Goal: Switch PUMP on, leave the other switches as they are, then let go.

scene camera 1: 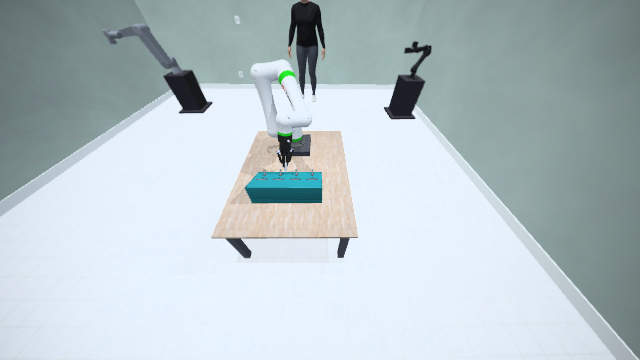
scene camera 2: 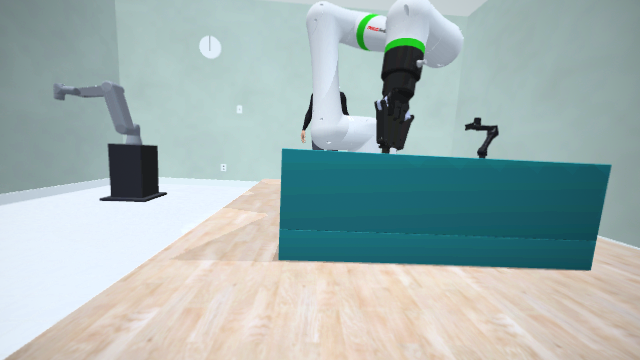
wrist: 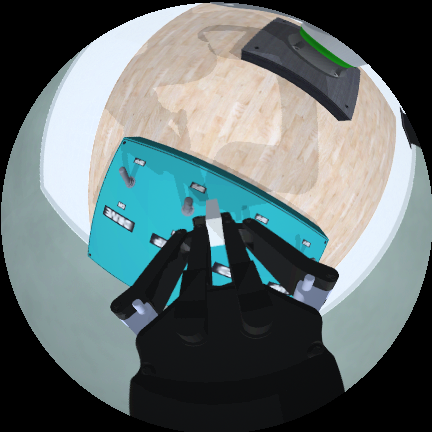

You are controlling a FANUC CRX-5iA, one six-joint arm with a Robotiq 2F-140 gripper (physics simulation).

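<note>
A teal switch panel stands on the table with a row of several toggle switches on top. One end lever and its neighbour show in the wrist view; the others are mostly behind the fingers. The large name plates are blurred or partly covered, so I cannot tell which switch is PUMP. My gripper is shut and empty. Its tips are close beside the second lever, on the robot-base side of the switch row. In scene camera 2 the tips are hidden behind the panel.
The wooden table carries the arm's dark base plate behind the panel. A person stands beyond the table. Two other arms stand on black pedestals farther back.
</note>
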